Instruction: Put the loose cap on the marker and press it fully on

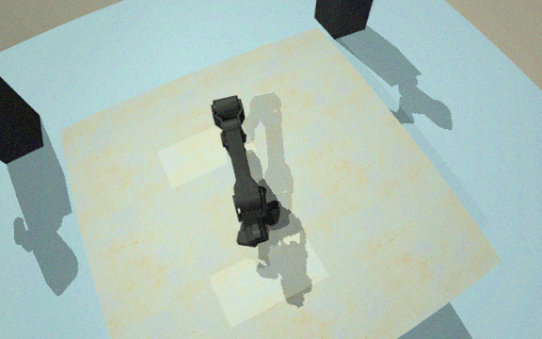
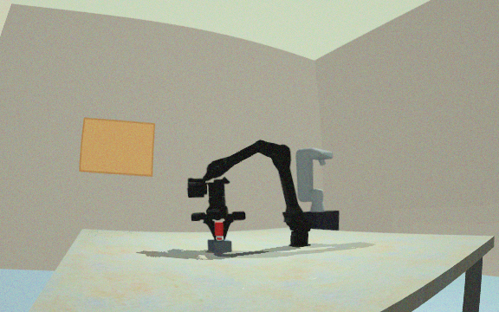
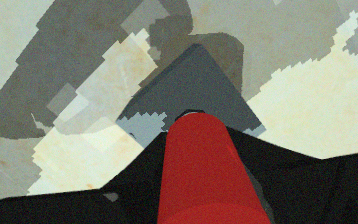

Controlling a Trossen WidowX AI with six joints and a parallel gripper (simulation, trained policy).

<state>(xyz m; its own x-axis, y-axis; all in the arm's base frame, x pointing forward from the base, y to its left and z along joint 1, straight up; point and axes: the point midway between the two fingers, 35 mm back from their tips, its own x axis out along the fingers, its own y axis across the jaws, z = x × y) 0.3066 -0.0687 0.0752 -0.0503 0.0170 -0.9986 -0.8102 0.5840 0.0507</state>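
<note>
The white marker is 30 mm above my gripper tip. Also, from my gripper tip: red cap (40 mm above); then grey holder block (20 mm below).
</note>
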